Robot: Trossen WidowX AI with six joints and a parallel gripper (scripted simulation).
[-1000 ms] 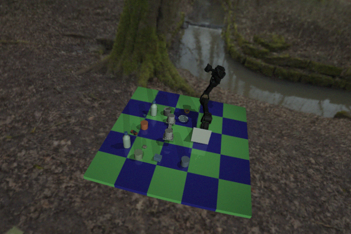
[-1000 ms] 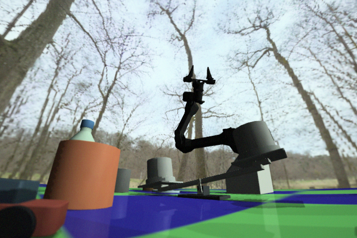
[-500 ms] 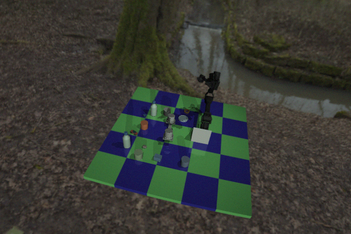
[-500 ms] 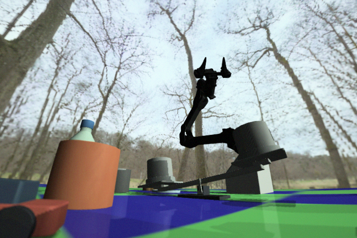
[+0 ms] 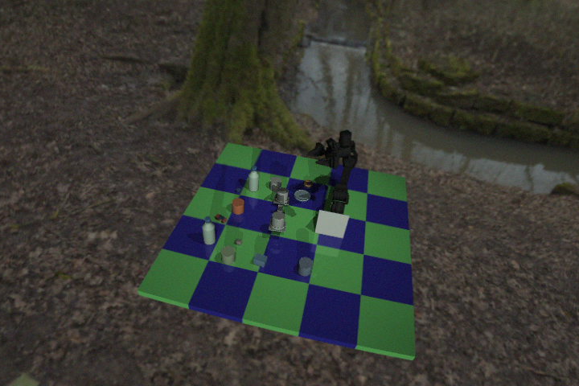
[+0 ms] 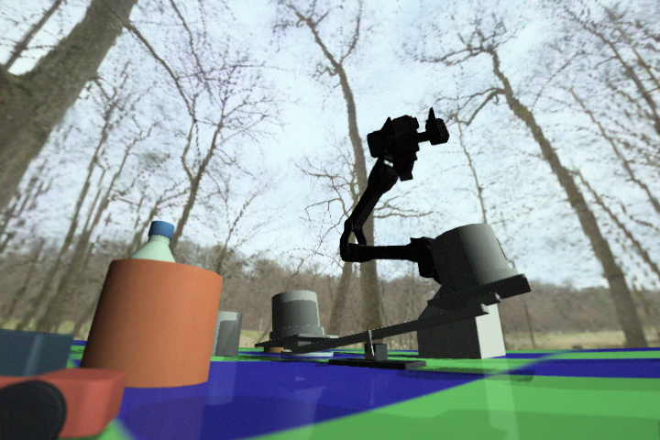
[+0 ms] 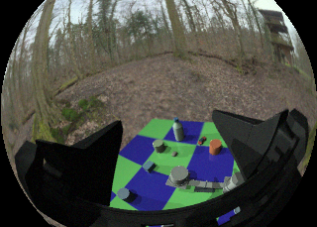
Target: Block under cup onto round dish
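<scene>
Right now the grey block is 120 mm ahead of my gripper tip, 180 mm to the right of it and 430 mm below it. Round my gripper tip: orange cylinder 350 mm ahead, 80 mm to the right, 440 mm below; then blue-grey cylinder 30 mm behind, 290 mm to the left, 440 mm below; then pale round dish 260 mm to the right, 470 mm below.
</scene>
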